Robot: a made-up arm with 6 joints.
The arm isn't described. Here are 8 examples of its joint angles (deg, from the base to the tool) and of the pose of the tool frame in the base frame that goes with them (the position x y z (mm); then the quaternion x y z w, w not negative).
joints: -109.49 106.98 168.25 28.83 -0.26 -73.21
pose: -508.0 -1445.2 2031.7 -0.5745 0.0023 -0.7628 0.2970
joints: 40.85 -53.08 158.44 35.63 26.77 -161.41
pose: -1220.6 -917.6 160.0 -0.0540 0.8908 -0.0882 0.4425
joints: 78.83 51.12 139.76 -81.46 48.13 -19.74
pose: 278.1 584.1 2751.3 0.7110 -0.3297 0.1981 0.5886
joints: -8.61 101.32 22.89 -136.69 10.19 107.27
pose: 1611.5 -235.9 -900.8 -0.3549 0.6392 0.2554 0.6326
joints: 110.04 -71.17 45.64 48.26 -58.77 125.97
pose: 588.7 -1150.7 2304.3 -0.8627 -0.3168 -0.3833 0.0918
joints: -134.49 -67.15 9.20 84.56 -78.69 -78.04
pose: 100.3 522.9 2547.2 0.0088 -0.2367 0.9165 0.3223
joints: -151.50 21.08 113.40 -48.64 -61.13 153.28
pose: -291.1 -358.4 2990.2 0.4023 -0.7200 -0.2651 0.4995
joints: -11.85 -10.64 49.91 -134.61 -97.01 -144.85
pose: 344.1 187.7 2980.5 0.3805 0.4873 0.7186 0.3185
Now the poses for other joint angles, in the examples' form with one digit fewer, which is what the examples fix.
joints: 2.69 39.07 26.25 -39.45 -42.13 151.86
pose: 2264 260 1207 0.877 0.317 -0.325 0.157
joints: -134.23 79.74 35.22 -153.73 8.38 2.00
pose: -1712 -1673 -14 0.508 -0.274 -0.814 0.071
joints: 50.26 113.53 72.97 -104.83 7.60 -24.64
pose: 1541 1836 -381 0.129 0.414 0.213 0.875
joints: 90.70 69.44 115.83 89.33 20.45 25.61
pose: -162 1947 2353 -0.556 -0.670 -0.479 0.111
